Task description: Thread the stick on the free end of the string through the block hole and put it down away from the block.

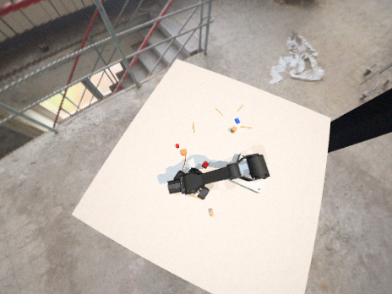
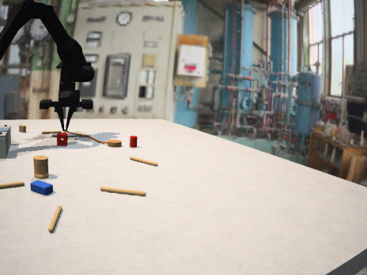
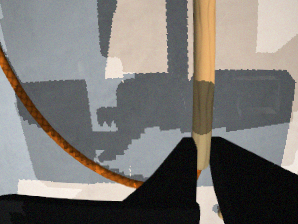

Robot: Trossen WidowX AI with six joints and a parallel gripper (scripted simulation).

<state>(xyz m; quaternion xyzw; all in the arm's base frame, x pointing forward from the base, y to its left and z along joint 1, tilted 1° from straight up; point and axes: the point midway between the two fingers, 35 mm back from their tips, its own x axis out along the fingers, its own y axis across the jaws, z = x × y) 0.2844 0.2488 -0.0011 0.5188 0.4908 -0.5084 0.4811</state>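
My gripper tip is 150 mm to the left of the red block and 10 mm past it. From my gripper tip the other things lie so: round wooden button: 150 mm to the right, 150 mm ahead, 10 mm below; then wooden block: 170 mm behind, 70 mm to the left; then stick: 10 mm to the right.
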